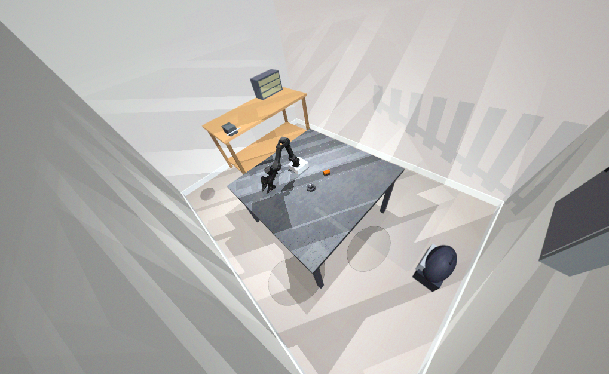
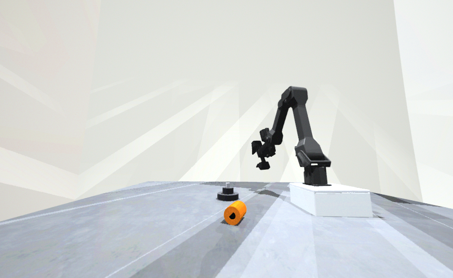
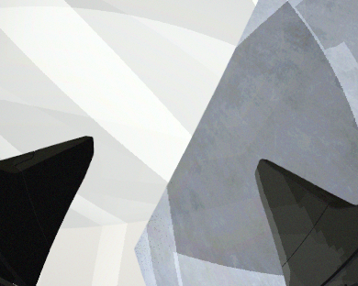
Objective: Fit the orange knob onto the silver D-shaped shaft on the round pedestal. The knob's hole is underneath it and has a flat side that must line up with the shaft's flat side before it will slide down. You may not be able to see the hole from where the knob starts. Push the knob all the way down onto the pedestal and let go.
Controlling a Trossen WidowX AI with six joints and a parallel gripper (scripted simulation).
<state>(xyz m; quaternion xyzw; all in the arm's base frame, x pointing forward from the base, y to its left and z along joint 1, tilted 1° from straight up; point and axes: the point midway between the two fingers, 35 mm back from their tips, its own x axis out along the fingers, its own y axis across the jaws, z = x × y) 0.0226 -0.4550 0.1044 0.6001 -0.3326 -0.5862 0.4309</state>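
Now: the orange knob 570 mm to the left of my gripper tip, 280 mm ahead of it and 130 mm below it. Round my gripper tip: round pedestal (340 mm to the left, 250 mm ahead, 120 mm below).
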